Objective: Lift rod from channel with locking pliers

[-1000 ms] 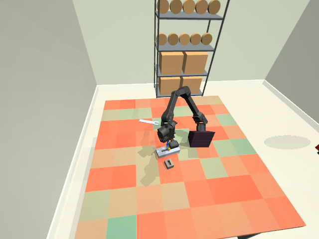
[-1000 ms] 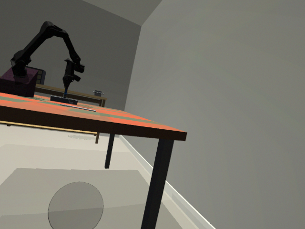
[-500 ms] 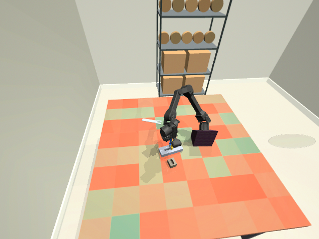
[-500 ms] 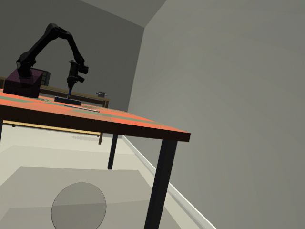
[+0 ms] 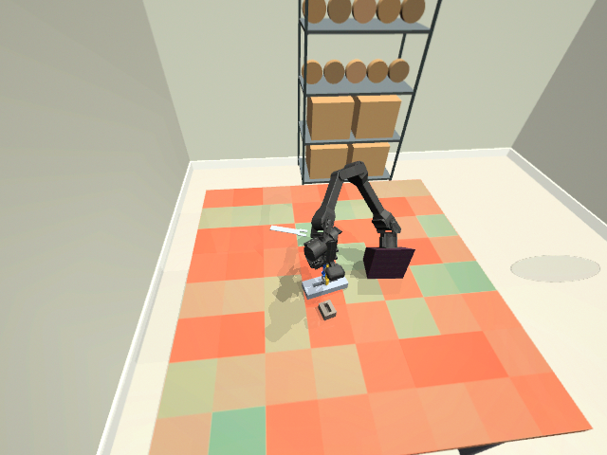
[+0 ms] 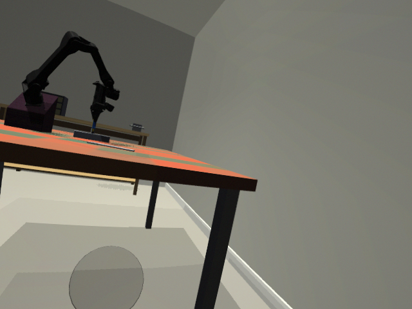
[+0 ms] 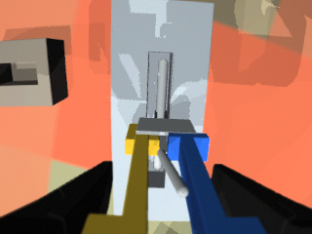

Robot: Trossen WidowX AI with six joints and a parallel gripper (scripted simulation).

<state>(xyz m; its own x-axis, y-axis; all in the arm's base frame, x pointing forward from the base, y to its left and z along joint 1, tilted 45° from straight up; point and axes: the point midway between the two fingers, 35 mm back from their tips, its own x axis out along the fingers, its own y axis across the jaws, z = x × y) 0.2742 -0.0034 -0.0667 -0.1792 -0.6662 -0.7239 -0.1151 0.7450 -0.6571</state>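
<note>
Right now the grey channel block is 8 cm below my gripper tip. Round my gripper tip: yellow handle: 1 cm to the left; grey rod: 9 cm below; tan holster: 12 cm to the left, 9 cm below, 2 cm ahead.
</note>
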